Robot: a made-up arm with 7 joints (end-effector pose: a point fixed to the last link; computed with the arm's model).
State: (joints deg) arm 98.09 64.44 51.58 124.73 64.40 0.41 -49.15
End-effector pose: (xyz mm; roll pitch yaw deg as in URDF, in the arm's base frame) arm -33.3 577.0 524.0 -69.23 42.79 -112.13
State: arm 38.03 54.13 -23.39 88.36 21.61 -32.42 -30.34
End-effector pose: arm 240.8 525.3 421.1 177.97 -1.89 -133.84
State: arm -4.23 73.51 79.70 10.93 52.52 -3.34 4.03
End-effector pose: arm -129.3 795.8 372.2 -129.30 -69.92 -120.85
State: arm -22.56 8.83 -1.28 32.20 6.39 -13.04 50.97
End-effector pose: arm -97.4 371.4 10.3 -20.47 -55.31 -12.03
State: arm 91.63 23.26 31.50 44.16 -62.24 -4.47 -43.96
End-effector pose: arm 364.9 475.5 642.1 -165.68 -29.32 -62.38
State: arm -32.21 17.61 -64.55 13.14 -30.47 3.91 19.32
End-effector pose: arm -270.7 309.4 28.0 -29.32 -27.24 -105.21
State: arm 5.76 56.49 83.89 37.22 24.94 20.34 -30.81
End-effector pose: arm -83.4 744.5 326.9 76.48 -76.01 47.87
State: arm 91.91 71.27 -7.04 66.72 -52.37 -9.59 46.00
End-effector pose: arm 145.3 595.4 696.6 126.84 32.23 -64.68
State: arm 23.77 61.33 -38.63 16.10 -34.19 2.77 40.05
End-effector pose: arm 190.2 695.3 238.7 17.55 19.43 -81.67
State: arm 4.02 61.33 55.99 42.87 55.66 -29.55 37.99
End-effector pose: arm -39.8 772.0 365.3 -176.76 -19.36 -117.49
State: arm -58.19 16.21 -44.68 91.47 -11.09 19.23 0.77
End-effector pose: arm -209.9 216.5 220.1 5.26 -47.32 -63.28
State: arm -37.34 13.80 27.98 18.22 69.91 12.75 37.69
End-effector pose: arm -377.8 433.9 102.7 6.96 -34.67 65.65
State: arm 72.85 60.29 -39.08 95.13 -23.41 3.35 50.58
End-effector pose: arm 259.7 439.3 577.5 82.62 32.02 -134.59
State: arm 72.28 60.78 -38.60 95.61 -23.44 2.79 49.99
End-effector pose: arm 256.1 440.8 576.1 82.83 32.70 -134.86
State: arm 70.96 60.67 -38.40 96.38 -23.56 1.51 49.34
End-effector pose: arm 254.6 438.3 569.4 81.90 33.22 -137.12
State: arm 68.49 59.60 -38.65 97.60 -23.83 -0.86 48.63
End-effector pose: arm 255.7 429.6 554.6 79.31 33.23 -142.48
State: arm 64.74 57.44 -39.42 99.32 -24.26 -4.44 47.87
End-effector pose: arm 257.7 414.2 530.5 75.43 32.16 -151.07
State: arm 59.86 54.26 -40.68 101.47 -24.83 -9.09 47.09
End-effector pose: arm 257.5 393.1 498.5 71.54 29.57 -162.00
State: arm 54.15 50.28 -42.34 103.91 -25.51 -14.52 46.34
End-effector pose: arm 251.9 368.3 461.5 69.16 25.62 -173.93
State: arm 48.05 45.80 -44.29 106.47 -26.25 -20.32 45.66
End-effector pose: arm 239.3 342.0 424.2 69.24 21.20 174.27
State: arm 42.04 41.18 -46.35 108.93 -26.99 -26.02 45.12
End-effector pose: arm 220.9 316.7 390.8 71.67 17.46 163.40
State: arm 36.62 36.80 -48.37 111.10 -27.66 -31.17 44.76
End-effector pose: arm 199.9 294.2 364.4 75.52 15.16 154.01
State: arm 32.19 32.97 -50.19 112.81 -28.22 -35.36 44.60
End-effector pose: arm 180.2 275.5 345.7 79.58 14.28 146.58
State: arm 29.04 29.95 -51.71 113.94 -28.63 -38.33 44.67
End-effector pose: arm 165.0 261.0 333.9 82.85 14.26 141.33
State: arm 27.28 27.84 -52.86 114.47 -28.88 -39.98 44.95
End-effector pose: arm 156.0 250.6 327.5 84.82 14.41 138.15
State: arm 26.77 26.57 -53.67 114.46 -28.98 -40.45 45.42
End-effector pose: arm 153.0 243.7 324.9 85.46 14.32 136.66
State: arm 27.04 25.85 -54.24 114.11 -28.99 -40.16 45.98
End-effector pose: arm 154.0 239.0 324.4 85.25 13.96 136.24
